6 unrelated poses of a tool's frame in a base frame.
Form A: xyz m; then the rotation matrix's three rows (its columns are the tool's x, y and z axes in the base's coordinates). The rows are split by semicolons.
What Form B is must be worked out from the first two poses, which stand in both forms.
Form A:
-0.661, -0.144, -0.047; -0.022, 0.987, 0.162; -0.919, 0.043, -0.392; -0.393, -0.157, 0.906
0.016, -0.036, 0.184; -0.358, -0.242, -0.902; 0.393, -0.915, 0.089; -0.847, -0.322, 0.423
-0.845, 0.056, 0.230; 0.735, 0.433, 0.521; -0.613, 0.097, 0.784; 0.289, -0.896, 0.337
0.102, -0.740, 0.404; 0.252, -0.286, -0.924; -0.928, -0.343, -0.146; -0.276, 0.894, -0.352
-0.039, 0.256, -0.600; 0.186, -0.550, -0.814; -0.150, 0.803, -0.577; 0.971, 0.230, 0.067
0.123, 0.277, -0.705; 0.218, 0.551, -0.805; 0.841, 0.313, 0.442; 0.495, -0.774, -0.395
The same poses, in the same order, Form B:
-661, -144, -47; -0.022, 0.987, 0.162; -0.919, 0.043, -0.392; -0.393, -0.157, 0.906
16, -36, 184; -0.358, -0.242, -0.902; 0.393, -0.915, 0.089; -0.847, -0.322, 0.423
-845, 56, 230; 0.735, 0.433, 0.521; -0.613, 0.097, 0.784; 0.289, -0.896, 0.337
102, -740, 404; 0.252, -0.286, -0.924; -0.928, -0.343, -0.146; -0.276, 0.894, -0.352
-39, 256, -600; 0.186, -0.550, -0.814; -0.150, 0.803, -0.577; 0.971, 0.230, 0.067
123, 277, -705; 0.218, 0.551, -0.805; 0.841, 0.313, 0.442; 0.495, -0.774, -0.395

